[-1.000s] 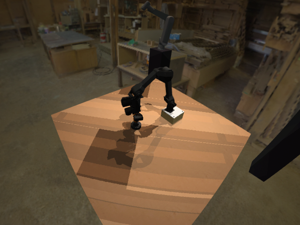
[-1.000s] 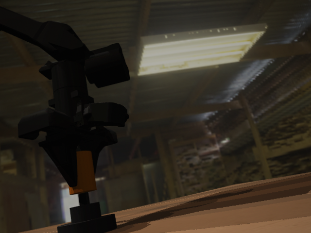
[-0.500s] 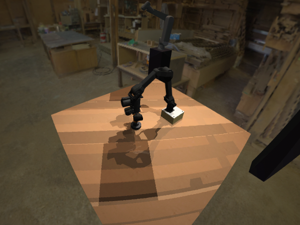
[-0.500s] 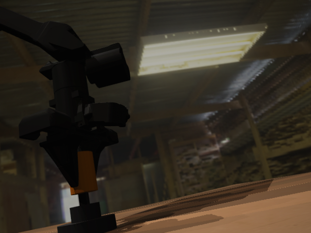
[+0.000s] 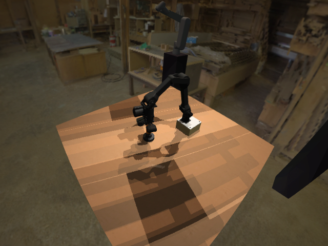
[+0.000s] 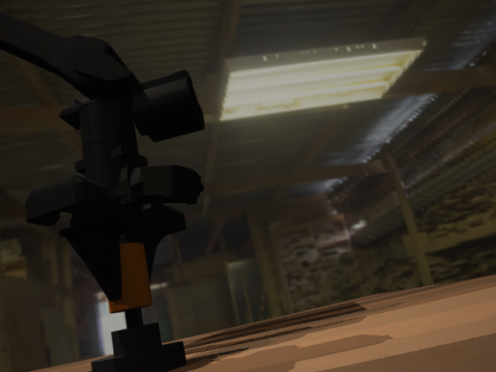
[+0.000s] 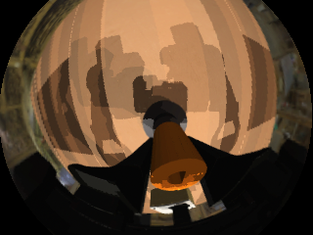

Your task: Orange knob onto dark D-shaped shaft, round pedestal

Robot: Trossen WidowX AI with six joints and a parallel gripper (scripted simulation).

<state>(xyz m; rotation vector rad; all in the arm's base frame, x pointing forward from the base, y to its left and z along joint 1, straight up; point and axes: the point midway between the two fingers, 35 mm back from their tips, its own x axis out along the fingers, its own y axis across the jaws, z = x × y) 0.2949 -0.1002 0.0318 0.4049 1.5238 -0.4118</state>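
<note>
The orange knob lies 2 cm above my gripper tip. Round my gripper tip: pedestal 4 cm below.
</note>
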